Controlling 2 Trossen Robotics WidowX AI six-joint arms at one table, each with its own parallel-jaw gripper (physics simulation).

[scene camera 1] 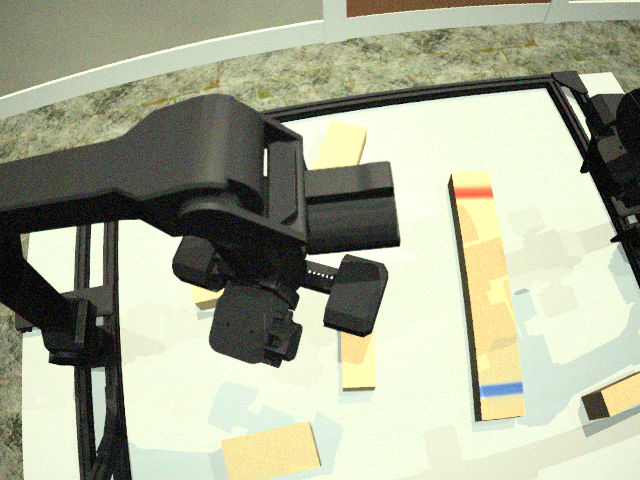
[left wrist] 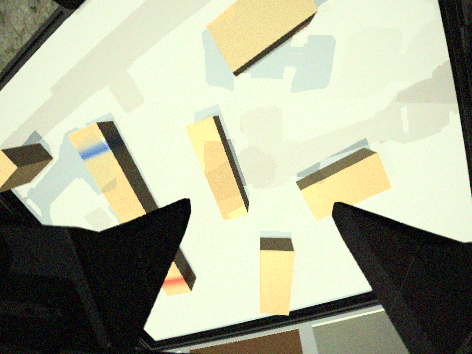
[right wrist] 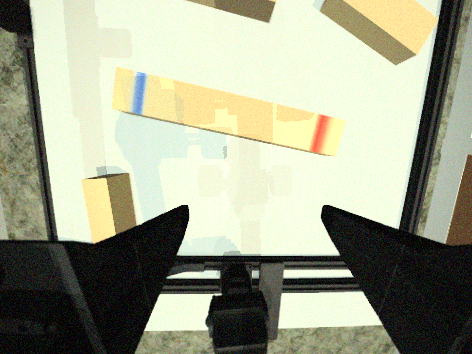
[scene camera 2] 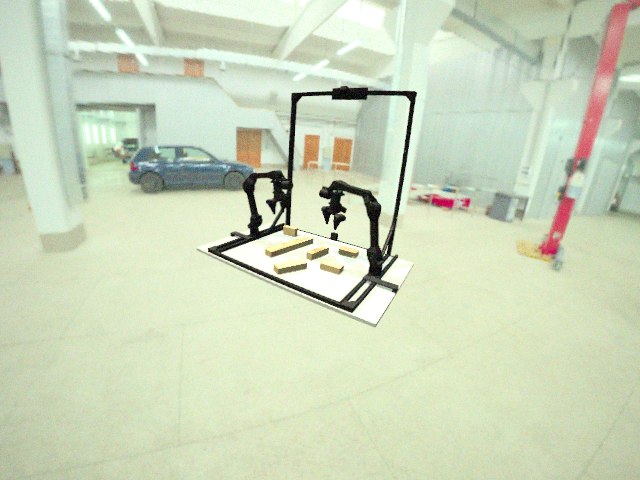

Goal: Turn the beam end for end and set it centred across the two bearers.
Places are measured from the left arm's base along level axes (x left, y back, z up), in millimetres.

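Pixels of known places: left gripper, fingertip midpoint: point(left wrist: 261, 206) point(scene camera 2: 330, 226); right gripper, fingertip midpoint: point(scene camera 1: 597, 205) point(right wrist: 254, 211) point(scene camera 2: 278, 213); left arm's base at its link origin: point(scene camera 1: 94, 347) point(scene camera 2: 374, 274); right arm's base at its link origin: point(right wrist: 236, 277) point(scene camera 2: 254, 235).
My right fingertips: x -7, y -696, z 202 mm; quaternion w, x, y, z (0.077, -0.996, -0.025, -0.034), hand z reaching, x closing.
Observation:
For each thing: its top centre in the pictures, then the offset to it from my right fingertips.
- long pale wood beam at its top centre: point(scene camera 1: 489, 284) point(right wrist: 233, 114) point(left wrist: 137, 225) point(scene camera 2: 290, 243) dx -11, dy +99, dz -183 mm
- wide block at its top centre: point(scene camera 1: 269, 453) point(left wrist: 260, 18) point(scene camera 2: 348, 249) dx -181, dy +444, dz -183 mm
The long pale wood beam point(scene camera 1: 488, 289) point(scene camera 2: 289, 246) point(left wrist: 107, 175) point(right wrist: 225, 112) lies flat on the table, apart from the plain blocks. In scene camera 1 its red band is at the far end and its blue band at the near end. Several plain blocks lie about; which two are the bearers I cannot tell. One block point(scene camera 1: 358, 364) point(scene camera 2: 317, 252) point(left wrist: 217, 167) lies beside the beam. My left gripper point(scene camera 2: 331, 224) point(left wrist: 261, 206) is open and empty, high above the blocks; its finger hides part of the beam in its wrist view. My right gripper point(scene camera 2: 279, 208) point(right wrist: 254, 211) is open and empty, above the table on the beam's other side.
Other blocks lie around: a wide block point(scene camera 1: 271, 451) point(left wrist: 262, 30), a block point(scene camera 1: 341, 144) point(left wrist: 276, 282) near the far rail, a block point(scene camera 2: 348, 252) left of the middle one in scene camera 1, and a block point(scene camera 1: 622, 395) point(right wrist: 107, 207) beyond the beam's blue end. A black frame point(scene camera 2: 294, 155) stands over the table.

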